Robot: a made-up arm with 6 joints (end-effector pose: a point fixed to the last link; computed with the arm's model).
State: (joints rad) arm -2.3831 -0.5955 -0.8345 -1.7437 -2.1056 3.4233
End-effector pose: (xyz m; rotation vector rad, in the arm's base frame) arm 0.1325 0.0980 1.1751 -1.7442 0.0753 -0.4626
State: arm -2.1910 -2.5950 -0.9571 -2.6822 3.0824 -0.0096
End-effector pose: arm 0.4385 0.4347 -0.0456 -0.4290 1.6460 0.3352
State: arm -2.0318 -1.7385 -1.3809 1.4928 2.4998 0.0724
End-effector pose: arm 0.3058 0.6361 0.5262 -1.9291 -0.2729 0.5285
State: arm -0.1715 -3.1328 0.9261 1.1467 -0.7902 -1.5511
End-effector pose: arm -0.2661 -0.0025 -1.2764 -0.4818 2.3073 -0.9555
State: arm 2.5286 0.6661 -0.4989 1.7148 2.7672 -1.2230
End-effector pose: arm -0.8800 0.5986 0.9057 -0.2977 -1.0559 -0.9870
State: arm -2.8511 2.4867 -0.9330 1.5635 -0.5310 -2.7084
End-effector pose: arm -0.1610 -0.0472 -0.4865 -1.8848 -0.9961 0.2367
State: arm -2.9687 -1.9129 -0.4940 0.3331 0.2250 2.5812
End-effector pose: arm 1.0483 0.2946 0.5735 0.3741 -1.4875 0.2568
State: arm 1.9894 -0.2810 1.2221 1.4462 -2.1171 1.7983
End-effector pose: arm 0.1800 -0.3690 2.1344 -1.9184 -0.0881 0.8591
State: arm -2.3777 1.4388 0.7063 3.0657 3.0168 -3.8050
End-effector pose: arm -1.0783 -1.1935 0.2201 -2.0991 -1.0716 -0.4205
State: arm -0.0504 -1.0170 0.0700 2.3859 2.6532 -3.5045
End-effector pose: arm -0.8282 0.1265 1.5804 0.0669 1.5939 0.4761
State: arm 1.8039 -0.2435 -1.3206 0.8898 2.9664 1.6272
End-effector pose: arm 0.0592 0.0675 1.1450 1.0954 -1.6475 0.5456
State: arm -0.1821 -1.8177 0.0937 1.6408 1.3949 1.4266
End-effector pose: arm -1.4304 0.2717 0.6128 1.2550 0.8140 1.2691
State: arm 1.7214 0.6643 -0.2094 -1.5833 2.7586 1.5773
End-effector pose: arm -0.1521 0.9924 0.8708 -0.7289 -0.5534 -0.9756
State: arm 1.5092 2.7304 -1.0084 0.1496 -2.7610 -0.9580
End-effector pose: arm 0.1156 0.0062 -0.3783 0.7225 0.9248 1.1767
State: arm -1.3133 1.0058 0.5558 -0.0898 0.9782 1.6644
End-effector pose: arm 0.2711 -1.4845 0.8171 -1.6173 0.7562 -1.4645
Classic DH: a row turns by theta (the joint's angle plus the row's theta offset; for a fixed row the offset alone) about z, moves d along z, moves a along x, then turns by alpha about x. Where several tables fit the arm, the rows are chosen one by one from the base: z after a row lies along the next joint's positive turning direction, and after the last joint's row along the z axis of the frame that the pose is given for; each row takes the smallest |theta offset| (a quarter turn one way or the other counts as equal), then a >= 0, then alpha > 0; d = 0 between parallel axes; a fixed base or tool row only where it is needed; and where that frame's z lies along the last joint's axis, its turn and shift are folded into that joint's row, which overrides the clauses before.
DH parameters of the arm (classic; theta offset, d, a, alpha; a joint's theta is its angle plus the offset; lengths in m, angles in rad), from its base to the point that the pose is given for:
joint 1: 0 0.4246 0 -1.5708
joint 2: -1.5708 0 1.1987 3.1416
joint 3: 0 0 0 -1.5708
joint 4: 0 -0.5516 0 1.5708
joint 5: 0 0.1163 0 -1.5708
joint 6: 1.5708 0 0 1.5708
tool (fixed): -1.5708 0 0 0

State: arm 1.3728 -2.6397 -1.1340 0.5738 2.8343 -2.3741
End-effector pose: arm -0.0230 -0.6112 -0.0717 0.8864 1.1469 -1.4999
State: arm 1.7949 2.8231 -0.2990 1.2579 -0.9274 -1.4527
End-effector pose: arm 0.0736 -0.1617 -0.8352 -3.0099 0.6675 -0.3881
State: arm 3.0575 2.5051 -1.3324 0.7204 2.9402 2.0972
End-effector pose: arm -0.2318 0.1073 -0.2446 0.8065 1.4711 -1.9566
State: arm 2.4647 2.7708 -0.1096 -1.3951 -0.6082 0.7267
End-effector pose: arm 0.1126 -0.0644 -0.7245 -2.0714 1.5940 -0.3202
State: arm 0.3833 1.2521 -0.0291 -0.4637 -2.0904 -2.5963
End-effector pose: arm 1.1945 0.3695 0.2567 0.3517 -1.0054 2.8350
